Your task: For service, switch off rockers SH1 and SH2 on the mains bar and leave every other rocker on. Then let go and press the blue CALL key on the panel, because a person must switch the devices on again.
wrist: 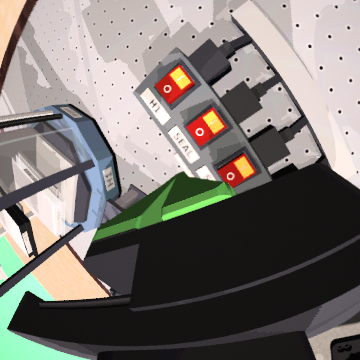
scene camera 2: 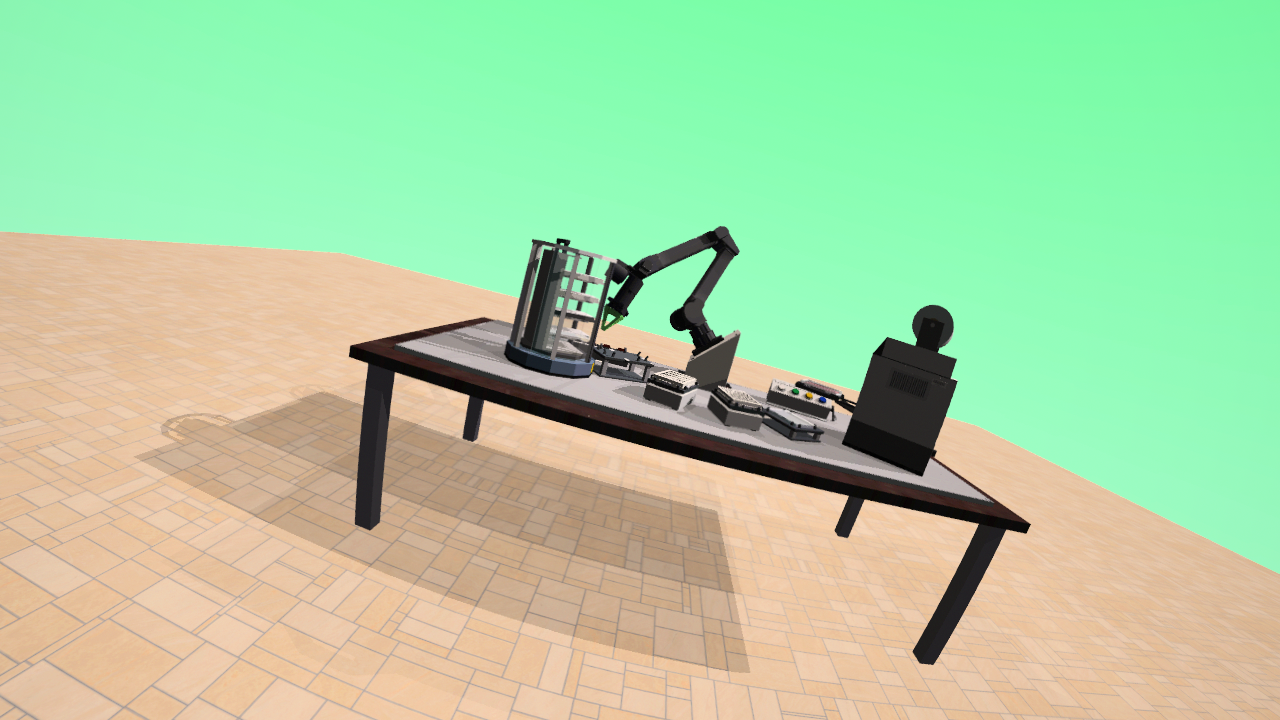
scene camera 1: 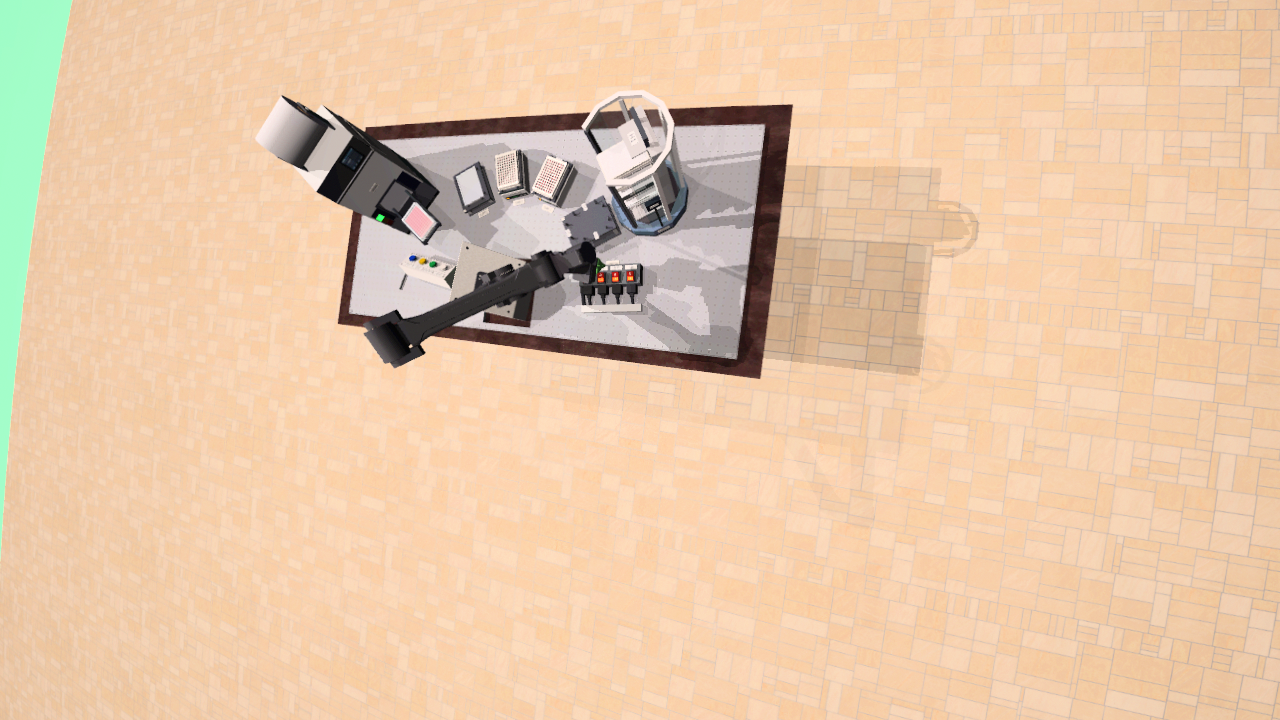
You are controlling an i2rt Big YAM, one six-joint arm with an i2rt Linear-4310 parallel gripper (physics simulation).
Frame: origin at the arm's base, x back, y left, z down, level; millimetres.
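Seen in the pictures: gripper, fingertip midpoint: (wrist: pixel 182 179) (scene camera 2: pixel 602 330) (scene camera 1: pixel 603 265); arm's base at its link origin: (scene camera 2: pixel 708 347).
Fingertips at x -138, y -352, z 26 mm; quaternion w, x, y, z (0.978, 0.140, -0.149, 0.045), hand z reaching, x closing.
Observation:
Offsets run from my fingertips to a thing's top centre. "spot": to the spot under its first point.
The grey mains bar {dx +56, dy -9, dz +45 mm} (scene camera 1: pixel 610 285) (scene camera 2: pixel 626 362) (wrist: pixel 186 118) lies on the table with red rockers in a row. In the wrist view I see three of them: H1 {dx +9, dy -76, dz +45 mm} (wrist: pixel 174 86), SEAL {dx +19, dy -27, dz +45 mm} (wrist: pixel 206 125) and a third {spot: dx +30, dy +22, dz +48 mm} (wrist: pixel 236 171) whose label is half hidden. All three show a lit I side. The rest of the bar is hidden behind my gripper. My gripper (wrist: pixel 182 179) (scene camera 1: pixel 592 266) (scene camera 2: pixel 613 319) has green fingertips, is shut and empty, and hangs just above the bar's near end. The key panel {dx +105, dy +708, dz +14 mm} (scene camera 1: pixel 427 265) (scene camera 2: pixel 799 396) with coloured keys lies further along the table.
A round rack on a blue base (scene camera 1: pixel 677 203) (scene camera 2: pixel 546 360) (wrist: pixel 100 150) stands close beside the bar. Black plugs {dx +55, dy -34, dz +61 mm} (wrist: pixel 243 100) sit in the bar. A black box device (scene camera 1: pixel 357 170) (scene camera 2: pixel 899 407), plate trays {dx -291, dy +448, dz +28 mm} (scene camera 1: pixel 510 175) and a sloped stand (scene camera 2: pixel 716 357) share the table.

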